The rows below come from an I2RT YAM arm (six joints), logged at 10 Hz.
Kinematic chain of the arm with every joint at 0, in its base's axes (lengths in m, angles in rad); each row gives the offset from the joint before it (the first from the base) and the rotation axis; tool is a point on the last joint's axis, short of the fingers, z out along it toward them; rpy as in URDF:
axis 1: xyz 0 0 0.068 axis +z
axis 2: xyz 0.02 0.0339 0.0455 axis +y
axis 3: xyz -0.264 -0.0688 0 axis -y
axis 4: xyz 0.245 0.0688 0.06 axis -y
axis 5: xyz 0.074 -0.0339 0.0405 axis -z
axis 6: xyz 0.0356 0 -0.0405 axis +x
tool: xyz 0 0 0 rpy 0 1.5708 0
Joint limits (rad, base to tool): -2.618..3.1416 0..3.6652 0..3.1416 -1.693..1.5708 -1.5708..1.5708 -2.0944..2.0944
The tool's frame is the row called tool.
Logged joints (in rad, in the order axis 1, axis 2, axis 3, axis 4, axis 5, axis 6), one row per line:
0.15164, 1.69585, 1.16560, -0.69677, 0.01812, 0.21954
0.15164, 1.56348, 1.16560, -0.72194, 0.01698, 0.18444
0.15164, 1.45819, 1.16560, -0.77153, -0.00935, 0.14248
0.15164, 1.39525, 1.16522, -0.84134, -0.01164, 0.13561
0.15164, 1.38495, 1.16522, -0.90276, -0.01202, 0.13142
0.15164, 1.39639, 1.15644, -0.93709, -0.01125, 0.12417
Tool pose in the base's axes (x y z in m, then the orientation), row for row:
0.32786, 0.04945, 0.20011, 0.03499, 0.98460, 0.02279, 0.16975
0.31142, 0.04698, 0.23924, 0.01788, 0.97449, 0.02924, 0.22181
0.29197, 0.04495, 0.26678, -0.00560, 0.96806, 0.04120, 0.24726
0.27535, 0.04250, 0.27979, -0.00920, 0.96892, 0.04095, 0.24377
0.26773, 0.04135, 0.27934, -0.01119, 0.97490, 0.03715, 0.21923
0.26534, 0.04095, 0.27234, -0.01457, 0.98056, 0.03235, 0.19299
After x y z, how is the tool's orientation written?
As a quaternion, x y z w.
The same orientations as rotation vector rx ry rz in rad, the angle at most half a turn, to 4 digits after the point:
0.0994, 2.7979, 0.0648
0.0494, 2.6926, 0.0808
-0.0153, 2.6395, 0.1123
-0.0251, 2.6466, 0.1119
-0.0310, 2.6974, 0.1028
-0.0409, 2.7514, 0.0908

